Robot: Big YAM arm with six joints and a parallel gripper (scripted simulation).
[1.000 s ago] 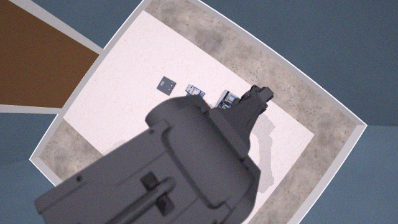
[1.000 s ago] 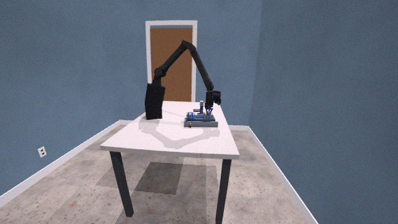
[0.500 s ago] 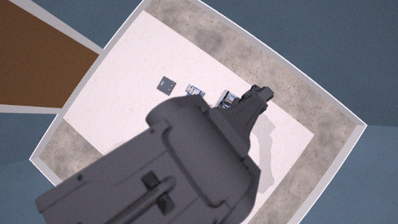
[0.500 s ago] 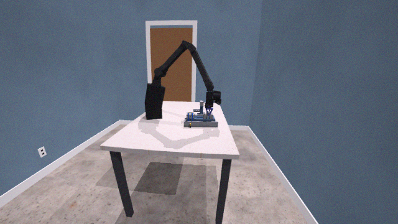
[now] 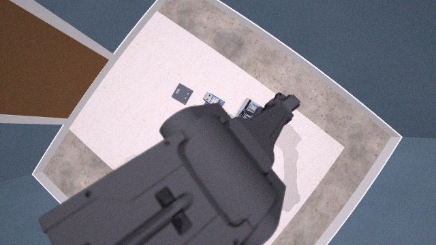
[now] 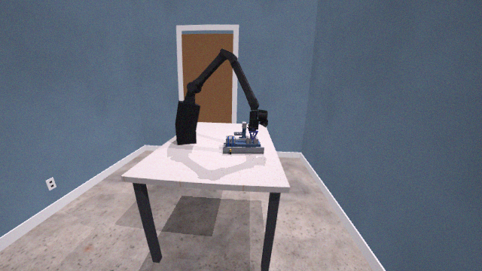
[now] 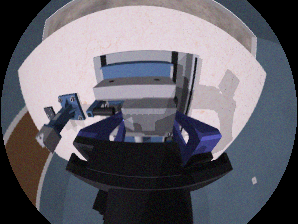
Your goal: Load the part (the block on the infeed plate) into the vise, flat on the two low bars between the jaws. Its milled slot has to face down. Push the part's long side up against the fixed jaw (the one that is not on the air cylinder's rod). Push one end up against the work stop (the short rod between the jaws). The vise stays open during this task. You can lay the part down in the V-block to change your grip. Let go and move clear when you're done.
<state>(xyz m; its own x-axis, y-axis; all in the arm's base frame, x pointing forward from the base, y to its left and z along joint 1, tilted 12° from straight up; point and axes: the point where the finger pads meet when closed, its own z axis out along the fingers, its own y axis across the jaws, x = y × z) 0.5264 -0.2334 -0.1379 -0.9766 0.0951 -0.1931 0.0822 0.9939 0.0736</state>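
My gripper is now 10 mm above the part. Also, from my hand: dark square plate 430 mm to the left, 100 mm below, 50 mm behind.
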